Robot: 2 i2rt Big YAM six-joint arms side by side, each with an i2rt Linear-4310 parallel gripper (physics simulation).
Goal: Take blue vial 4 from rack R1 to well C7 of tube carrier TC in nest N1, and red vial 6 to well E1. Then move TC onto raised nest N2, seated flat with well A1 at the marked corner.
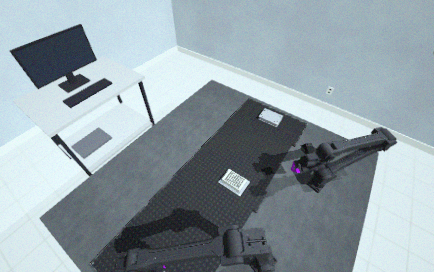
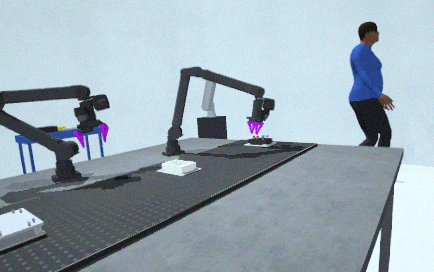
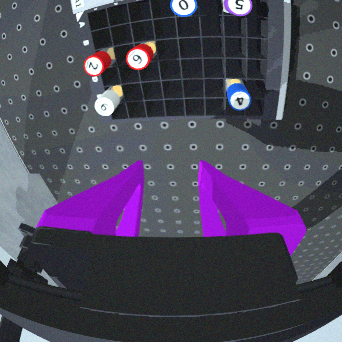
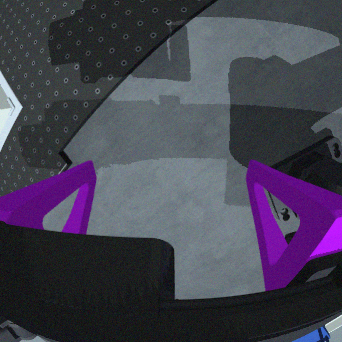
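Note:
Rack R1 is black and gridded. In it stand blue vial 4, near the lower right of the grid, and red vial 6, toward the left. My left gripper is part open and empty, above and beside the rack. White tube carrier TC sits on nest N1; its well letters cannot be read. Raised nest N2 is white, with small pegs on top. My right gripper is wide open and empty, above the table.
Red vial 2, a white-capped vial, blue vial 0 and purple vial 5 also stand in the rack. A dark perforated mat lies under the nests. A person stands beyond the table.

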